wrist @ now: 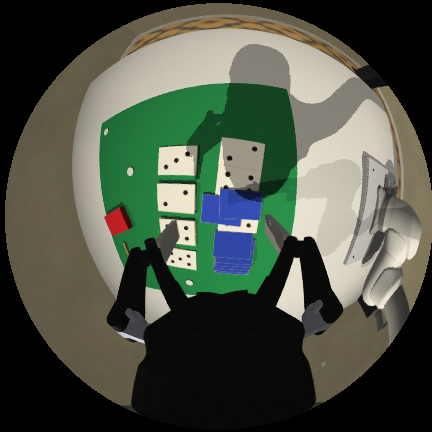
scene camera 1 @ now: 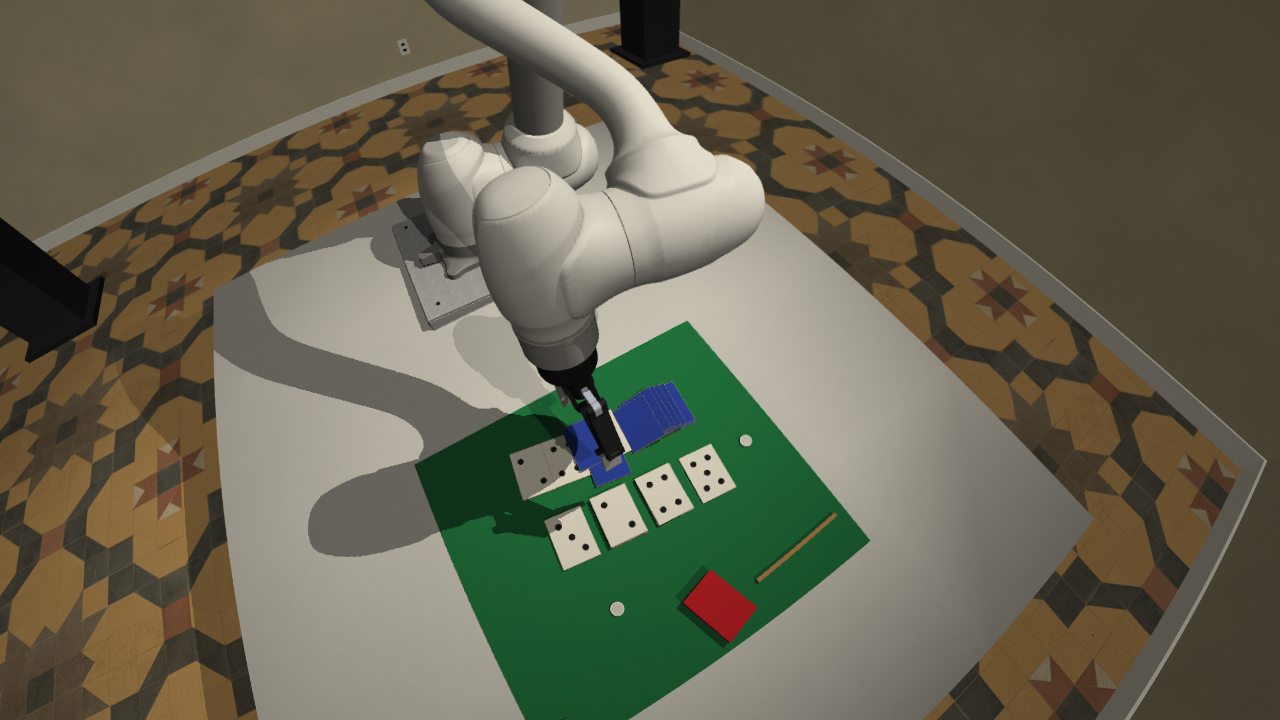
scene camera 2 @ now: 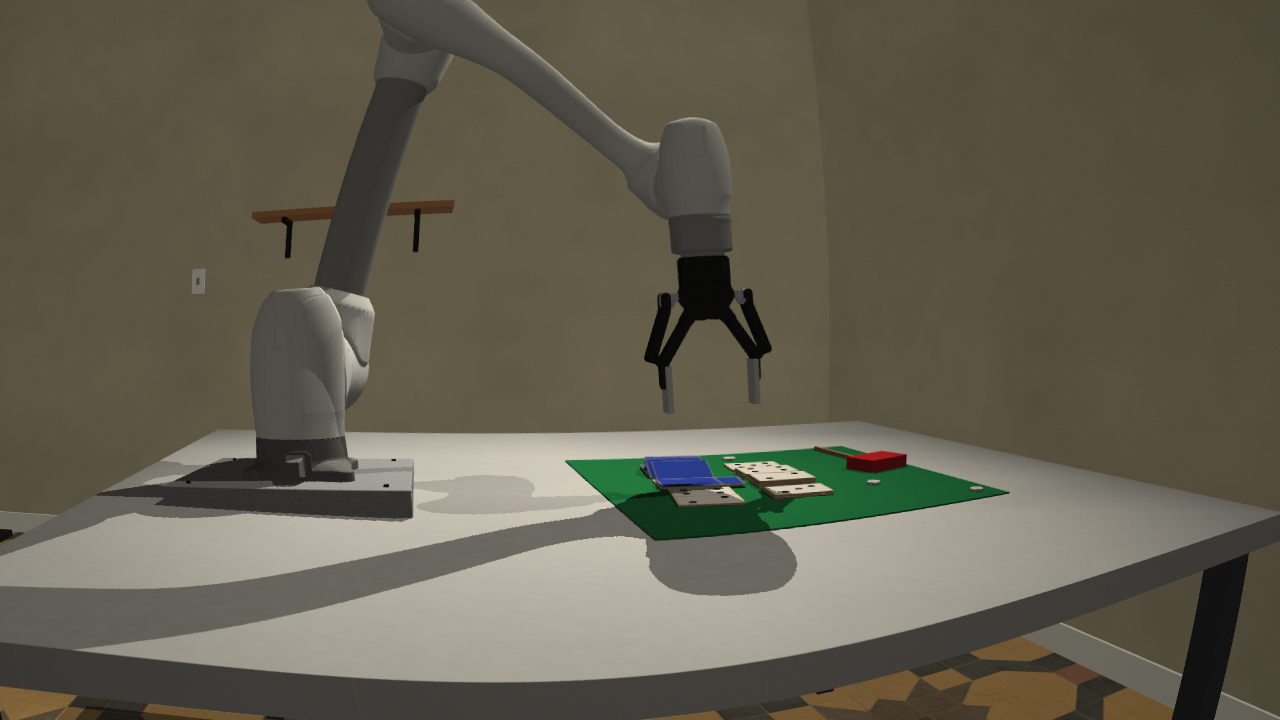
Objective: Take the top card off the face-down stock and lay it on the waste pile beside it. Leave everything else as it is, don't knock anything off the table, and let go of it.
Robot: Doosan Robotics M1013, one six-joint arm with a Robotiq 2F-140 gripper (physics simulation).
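Observation:
My gripper is visible, in the wrist view and in scene camera 1 too. A red box and a green mat are also seen.

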